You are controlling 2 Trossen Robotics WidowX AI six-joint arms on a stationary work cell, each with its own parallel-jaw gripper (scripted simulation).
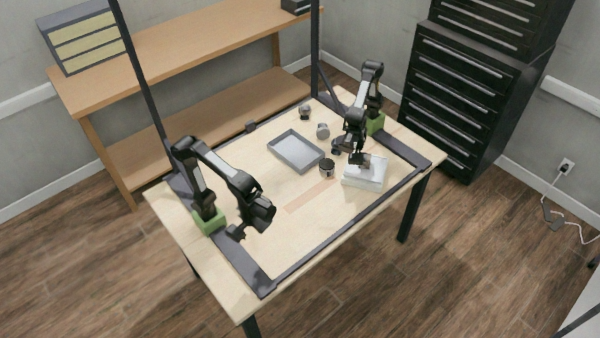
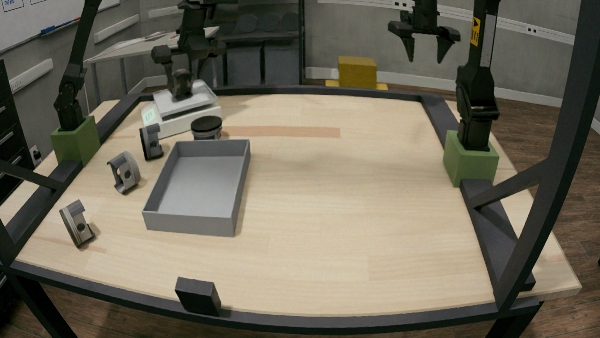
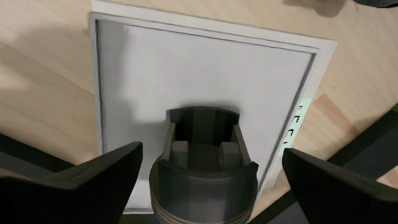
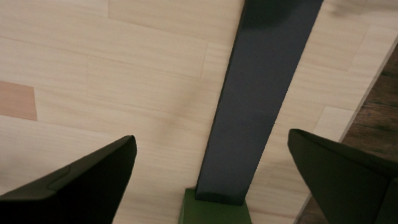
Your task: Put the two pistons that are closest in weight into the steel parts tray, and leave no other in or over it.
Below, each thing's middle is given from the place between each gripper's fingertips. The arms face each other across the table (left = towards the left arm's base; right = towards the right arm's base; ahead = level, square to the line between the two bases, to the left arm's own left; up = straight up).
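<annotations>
The grey pan (image 2: 165, 101) is 600 mm to the left of my right hand, 140 mm below it and 30 mm behind it. The white scale (image 2: 179, 122), counted from my right hand as well, is 610 mm to the left, 30 mm behind and 160 mm below. As for the steel parts tray (image 2: 199, 178), it lies 190 mm below my right hand, 340 mm behind it and 450 mm to the left of it.
From my left hand, the steel parts tray is 12 cm to the right, 28 cm behind and 14 cm below. The white scale is 11 cm below my left hand, 4 cm to the left of it and 2 cm ahead of it. My left hand itself is 9 cm above the grey pan, 3 cm to the right of it and 3 cm short of it.
</annotations>
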